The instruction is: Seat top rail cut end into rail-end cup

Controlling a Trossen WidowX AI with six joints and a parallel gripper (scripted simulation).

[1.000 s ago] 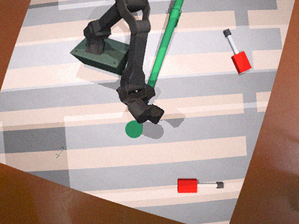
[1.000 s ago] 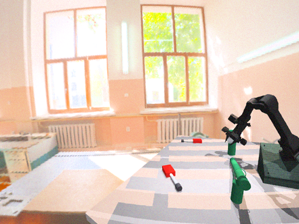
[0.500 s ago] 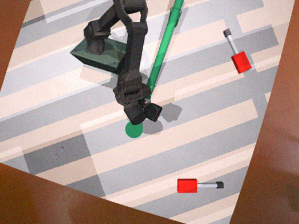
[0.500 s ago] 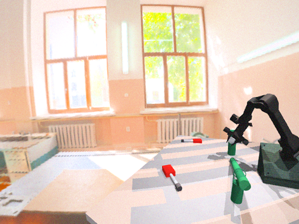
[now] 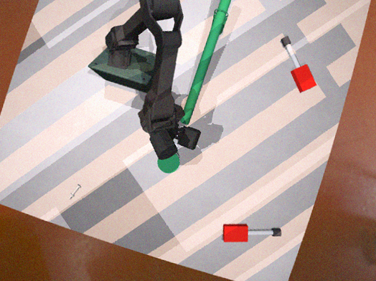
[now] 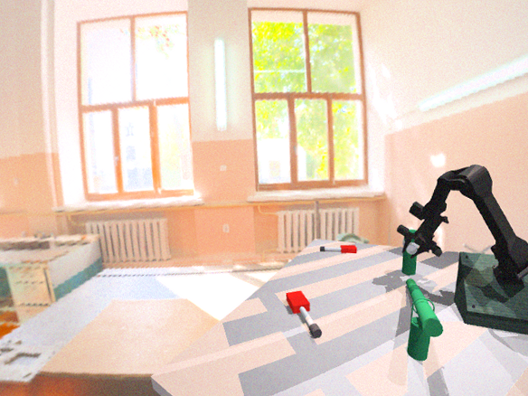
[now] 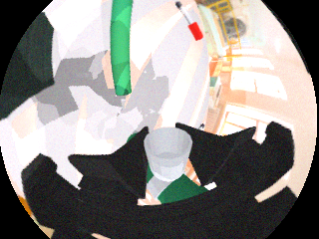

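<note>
Now: gripper tip 20 mm past the rail-end cup, 20 mm to the left of it and 30 mm below it. Also, from my gripper tip: green line post (40 mm ahead, 440 mm to the left, 10 mm below); metal piece (370 mm behind, 290 mm to the right, 110 mm below).
</note>
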